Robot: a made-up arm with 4 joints.
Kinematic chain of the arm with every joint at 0, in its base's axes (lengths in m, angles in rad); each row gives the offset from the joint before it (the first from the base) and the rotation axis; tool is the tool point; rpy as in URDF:
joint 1: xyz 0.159 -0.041 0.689 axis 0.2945 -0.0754 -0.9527
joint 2: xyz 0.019 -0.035 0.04 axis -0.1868 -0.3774 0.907
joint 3: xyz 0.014 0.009 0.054 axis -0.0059 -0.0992 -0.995
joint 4: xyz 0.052 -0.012 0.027 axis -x
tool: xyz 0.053 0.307 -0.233 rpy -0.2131 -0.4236 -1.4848
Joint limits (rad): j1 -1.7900..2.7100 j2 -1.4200..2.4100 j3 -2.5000..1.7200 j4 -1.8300..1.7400
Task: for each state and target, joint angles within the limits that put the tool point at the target. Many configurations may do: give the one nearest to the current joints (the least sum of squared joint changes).
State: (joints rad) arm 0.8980 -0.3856 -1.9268 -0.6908
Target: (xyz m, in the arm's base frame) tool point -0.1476 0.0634 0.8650
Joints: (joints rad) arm 0.2906 -0.5705 -2.1536 -0.4682
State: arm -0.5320 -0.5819 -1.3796 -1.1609
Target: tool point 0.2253 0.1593 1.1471
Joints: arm -0.5521 -0.6196 -1.4413 -1.7798
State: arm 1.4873 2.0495 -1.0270 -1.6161
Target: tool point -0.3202 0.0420 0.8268
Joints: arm 1.3986 2.4082 -1.7736 -1.8300
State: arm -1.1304 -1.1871 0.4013 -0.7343
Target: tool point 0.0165 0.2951 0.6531
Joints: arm -0.9683 -0.6639 -0.4920 -0.4141
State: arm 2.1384 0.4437 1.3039 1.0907
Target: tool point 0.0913 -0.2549 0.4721
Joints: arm 2.6125 1.2214 1.1155 0.6858
